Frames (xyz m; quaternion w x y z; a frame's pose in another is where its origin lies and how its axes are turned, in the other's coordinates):
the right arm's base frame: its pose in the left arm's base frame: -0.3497 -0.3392 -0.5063 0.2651 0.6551 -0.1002 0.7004
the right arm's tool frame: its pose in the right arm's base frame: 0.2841 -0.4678 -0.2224 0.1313 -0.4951 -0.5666 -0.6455
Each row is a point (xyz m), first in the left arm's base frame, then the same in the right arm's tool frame.
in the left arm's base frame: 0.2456 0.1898 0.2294
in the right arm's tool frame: 0.1353 0.7882 0.0915
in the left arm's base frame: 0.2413 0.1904 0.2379
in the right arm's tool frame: 0.1303 0.7915 0.0990
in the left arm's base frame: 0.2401 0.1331 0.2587
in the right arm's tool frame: 0.1712 0.7967 0.1439
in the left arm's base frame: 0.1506 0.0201 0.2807
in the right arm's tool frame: 0.2150 0.7341 0.2681
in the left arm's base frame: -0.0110 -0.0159 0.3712
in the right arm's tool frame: 0.1406 0.6831 0.4339
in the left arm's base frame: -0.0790 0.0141 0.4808
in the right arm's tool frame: 0.0516 0.7198 0.5248
